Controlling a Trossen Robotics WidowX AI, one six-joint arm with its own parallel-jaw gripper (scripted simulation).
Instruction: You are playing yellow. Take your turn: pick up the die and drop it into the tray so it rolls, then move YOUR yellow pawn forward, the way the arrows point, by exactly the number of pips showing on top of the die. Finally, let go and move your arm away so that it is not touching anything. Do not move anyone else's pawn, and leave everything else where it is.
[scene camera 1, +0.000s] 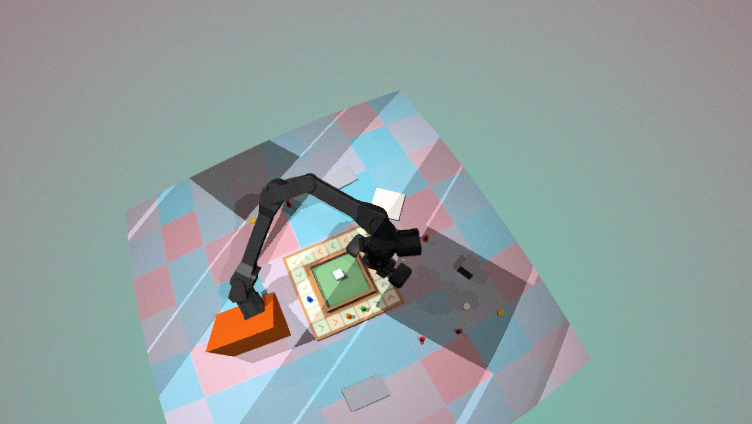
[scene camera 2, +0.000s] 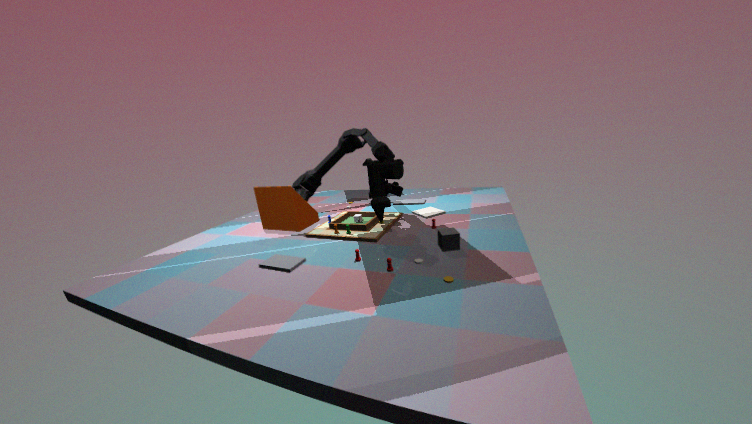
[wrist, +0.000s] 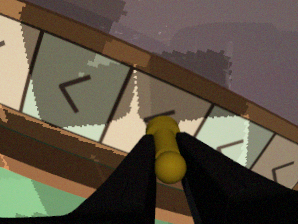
The gripper shows in scene camera 1, in scene camera 2 and in the wrist view (164, 142). The same spot on the gripper: (scene camera 1: 402, 272) is (scene camera 2: 381, 198).
